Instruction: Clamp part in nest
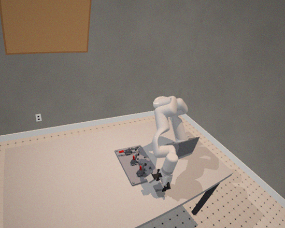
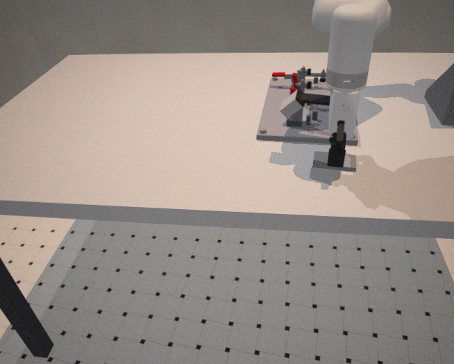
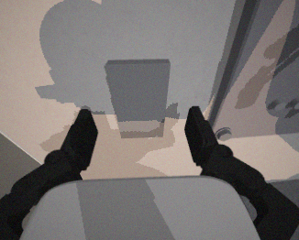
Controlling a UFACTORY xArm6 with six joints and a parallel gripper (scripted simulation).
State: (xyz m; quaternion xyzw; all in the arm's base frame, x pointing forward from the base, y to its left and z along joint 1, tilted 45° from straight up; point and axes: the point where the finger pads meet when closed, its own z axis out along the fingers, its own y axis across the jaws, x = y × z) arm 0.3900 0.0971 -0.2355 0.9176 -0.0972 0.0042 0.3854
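Right now the flat grey part is 3 cm below my hand. Round my hand: grey fixture plate (26 cm to the right, 3 cm below, 3 cm ahead).
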